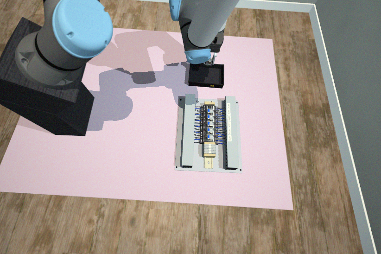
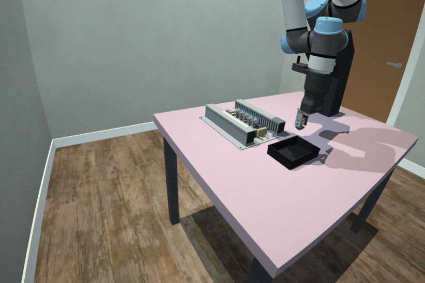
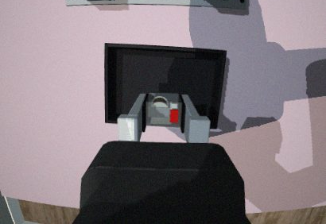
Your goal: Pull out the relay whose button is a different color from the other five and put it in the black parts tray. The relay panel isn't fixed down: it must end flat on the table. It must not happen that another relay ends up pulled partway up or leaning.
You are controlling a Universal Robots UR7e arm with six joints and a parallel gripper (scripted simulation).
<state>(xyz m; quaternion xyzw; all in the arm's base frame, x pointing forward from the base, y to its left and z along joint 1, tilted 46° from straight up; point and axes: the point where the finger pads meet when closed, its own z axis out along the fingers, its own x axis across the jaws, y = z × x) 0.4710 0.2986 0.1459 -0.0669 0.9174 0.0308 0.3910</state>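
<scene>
Right now my hand is 120 mm above the black parts tray. The rest, counted from my hand: red-button relay (10 mm below); then grey relay panel (270 mm to the right, 110 mm below, 70 mm ahead).
</scene>
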